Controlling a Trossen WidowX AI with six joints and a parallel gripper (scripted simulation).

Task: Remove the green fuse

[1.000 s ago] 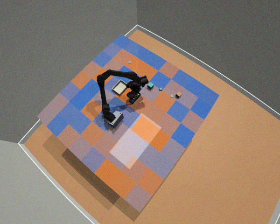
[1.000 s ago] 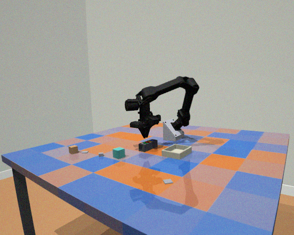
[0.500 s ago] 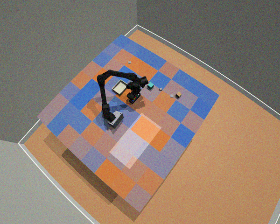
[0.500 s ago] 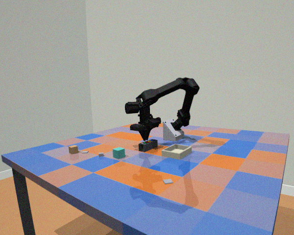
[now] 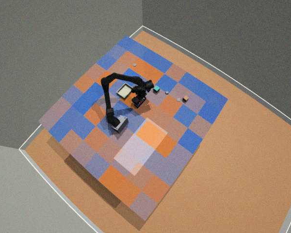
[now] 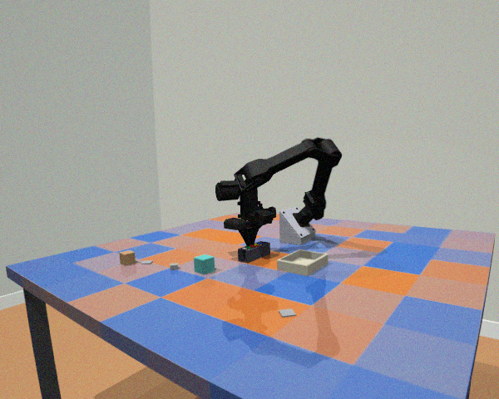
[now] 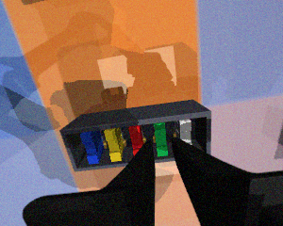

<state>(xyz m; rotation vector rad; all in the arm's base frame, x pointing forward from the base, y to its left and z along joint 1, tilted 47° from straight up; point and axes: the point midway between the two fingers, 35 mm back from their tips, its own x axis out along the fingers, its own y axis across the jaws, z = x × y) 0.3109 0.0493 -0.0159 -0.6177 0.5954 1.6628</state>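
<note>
The green fuse lies 20 mm below my gripper tip. Round my gripper tip: brown cube 290 mm ahead, 280 mm to the right, 30 mm below; teal cube 170 mm ahead, 20 mm to the right, 20 mm below; beige tray 180 mm to the left, 40 mm below, 40 mm behind.
</note>
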